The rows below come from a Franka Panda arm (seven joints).
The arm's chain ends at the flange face. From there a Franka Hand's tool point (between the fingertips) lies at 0.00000 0.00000 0.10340 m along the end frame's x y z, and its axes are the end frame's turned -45 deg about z.
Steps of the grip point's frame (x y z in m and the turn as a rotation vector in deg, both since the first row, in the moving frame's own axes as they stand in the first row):
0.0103 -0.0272 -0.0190 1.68 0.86 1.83
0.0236 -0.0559 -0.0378 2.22 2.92 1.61
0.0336 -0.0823 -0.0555 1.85 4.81 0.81
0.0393 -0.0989 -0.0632 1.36 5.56 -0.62
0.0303 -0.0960 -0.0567 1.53 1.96 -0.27
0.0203 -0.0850 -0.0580 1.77 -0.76 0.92
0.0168 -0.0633 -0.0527 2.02 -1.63 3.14
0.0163 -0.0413 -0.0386 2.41 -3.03 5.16
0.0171 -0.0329 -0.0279 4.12 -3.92 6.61
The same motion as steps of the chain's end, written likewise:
-0.0110 -0.0233 -0.0189 1.80 -0.58 1.83
-0.0238 -0.0497 -0.0376 3.63 0.49 1.61
-0.0383 -0.0735 -0.0551 4.71 2.09 0.81
-0.0474 -0.0889 -0.0627 4.89 2.97 -0.62
-0.0470 -0.0849 -0.0566 2.47 0.30 -0.27
-0.0425 -0.0731 -0.0579 0.71 -1.79 0.92
-0.0282 -0.0560 -0.0526 0.28 -2.58 3.14
-0.0107 -0.0412 -0.0384 -0.44 -3.85 5.16
-0.0010 -0.0345 -0.0274 0.14 -5.69 6.61

